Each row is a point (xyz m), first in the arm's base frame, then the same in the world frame.
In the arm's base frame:
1: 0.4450 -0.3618 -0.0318
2: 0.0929 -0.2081 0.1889
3: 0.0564 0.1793 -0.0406
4: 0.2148 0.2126 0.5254
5: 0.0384 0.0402 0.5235
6: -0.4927 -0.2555 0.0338
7: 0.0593 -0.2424 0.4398
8: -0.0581 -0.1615 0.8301
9: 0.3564 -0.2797 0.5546
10: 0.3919 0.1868 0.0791
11: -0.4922 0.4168 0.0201
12: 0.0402 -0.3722 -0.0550
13: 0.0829 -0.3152 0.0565
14: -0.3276 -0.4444 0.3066
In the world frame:
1: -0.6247 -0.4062 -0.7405
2: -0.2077 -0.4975 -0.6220
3: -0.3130 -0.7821 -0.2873
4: -0.0646 -0.2692 -0.1398
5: 0.0611 -0.3403 -0.3397
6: 0.1346 -0.9675 -0.7987
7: -0.0207 -0.3234 -0.6232
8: 0.3251 -0.1248 -0.5066
9: -0.1734 -0.0437 -0.5876
10: -0.4899 -0.4853 -0.2005
11: 0.1529 -1.1350 -0.1477
12: -0.3327 -0.6737 -0.8281
13: -0.2904 -0.5773 -0.7480
14: 0.1784 -0.6168 -0.9104

